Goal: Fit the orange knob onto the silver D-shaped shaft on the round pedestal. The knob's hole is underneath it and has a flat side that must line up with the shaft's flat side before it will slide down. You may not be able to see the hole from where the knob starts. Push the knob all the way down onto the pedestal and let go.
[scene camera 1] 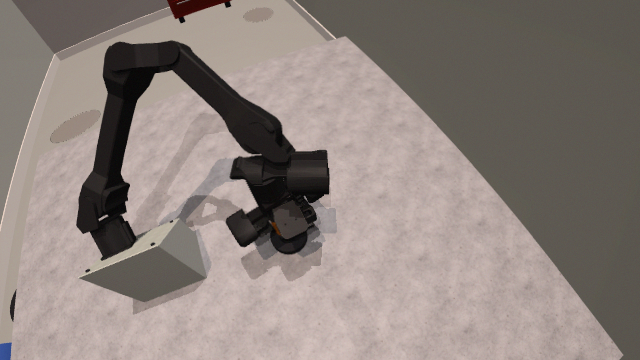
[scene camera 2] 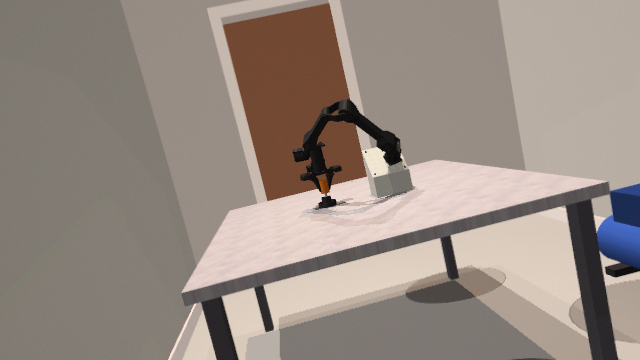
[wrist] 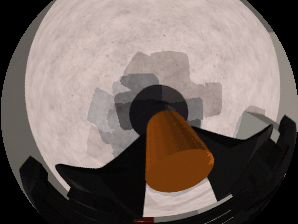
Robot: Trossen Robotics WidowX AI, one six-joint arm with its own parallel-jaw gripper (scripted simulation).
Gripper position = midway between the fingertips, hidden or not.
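Pedestal (wrist: 156,98) visible. Orange knob (wrist: 176,159) held by my gripper (scene camera 1: 283,225) (wrist: 168,134).
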